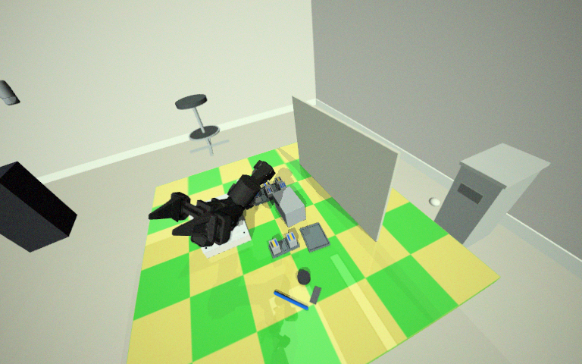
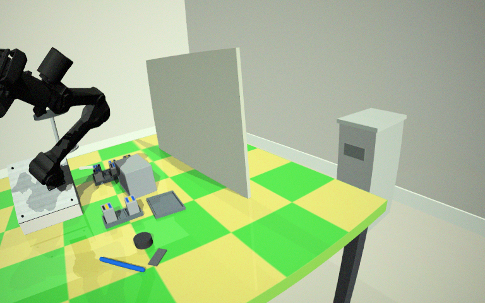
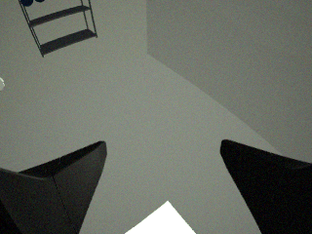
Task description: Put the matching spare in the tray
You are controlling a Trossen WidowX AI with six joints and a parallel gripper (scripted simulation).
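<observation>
Right now the grey rack is 520 mm below my gripper tip, 270 mm ahead of it and 160 mm to the left of it. Also, from my gripper tip: grey tray (520 mm below, 410 mm ahead, 130 mm to the left); blue stick (520 mm below, 190 mm ahead, 50 mm to the right); black puck (520 mm below, 270 mm ahead, 10 mm to the right).
</observation>
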